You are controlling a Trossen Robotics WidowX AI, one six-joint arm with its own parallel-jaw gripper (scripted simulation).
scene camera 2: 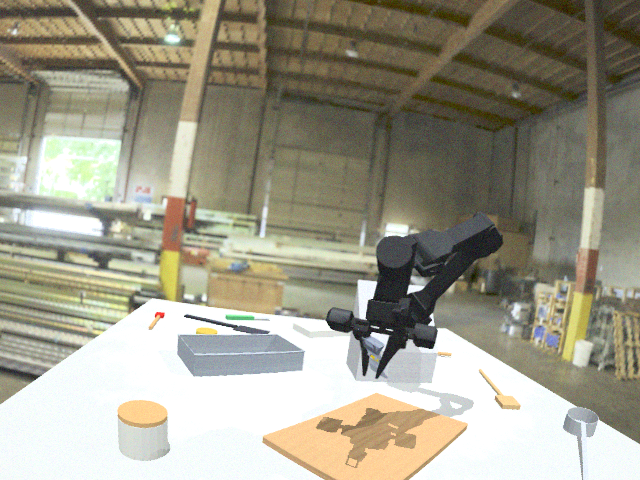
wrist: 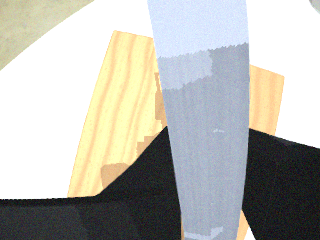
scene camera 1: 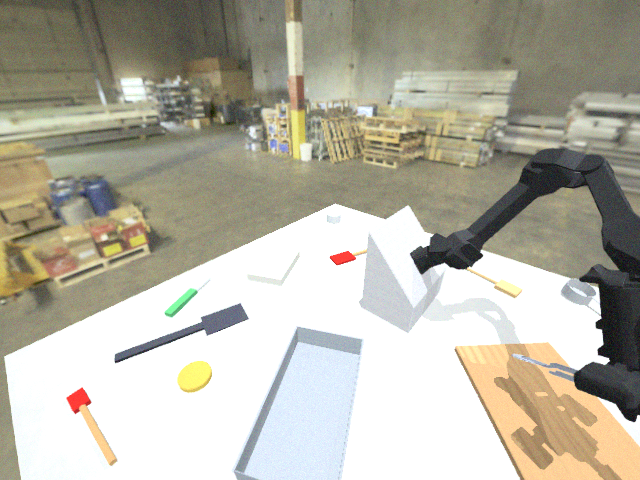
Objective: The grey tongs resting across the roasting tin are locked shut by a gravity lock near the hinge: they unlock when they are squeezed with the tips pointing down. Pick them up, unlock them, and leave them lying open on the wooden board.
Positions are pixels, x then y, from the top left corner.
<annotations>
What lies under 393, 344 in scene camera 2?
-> My gripper.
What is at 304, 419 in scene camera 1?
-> A grey roasting tin.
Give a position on a wooden board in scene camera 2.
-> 377, 430
</annotations>
